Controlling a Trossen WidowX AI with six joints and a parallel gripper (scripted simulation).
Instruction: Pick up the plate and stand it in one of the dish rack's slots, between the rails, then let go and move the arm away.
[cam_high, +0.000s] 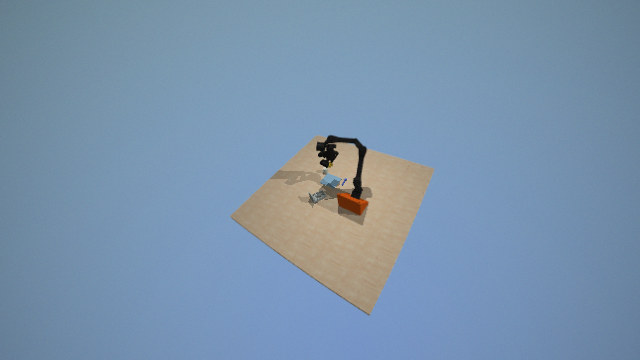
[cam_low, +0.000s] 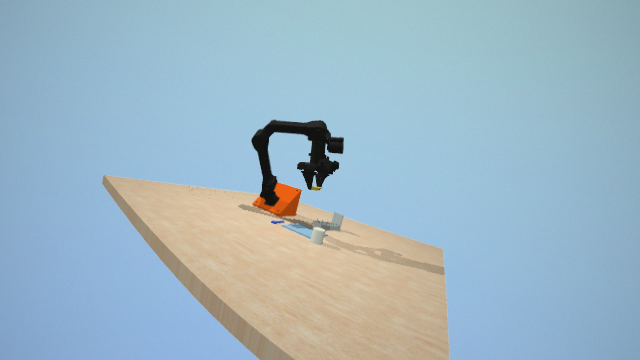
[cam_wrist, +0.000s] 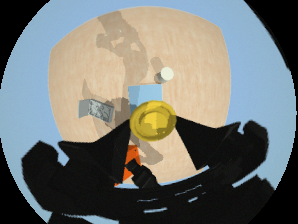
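The grey dish rack is 1 cm ahead of my gripper tip, 21 cm to the left of it and 15 cm below it. From my gripper tip the other things lie so: yellow plate 1 cm above; then white cup 10 cm ahead, 8 cm to the right, 15 cm below; then light blue mat 1 cm to the left, 17 cm below.
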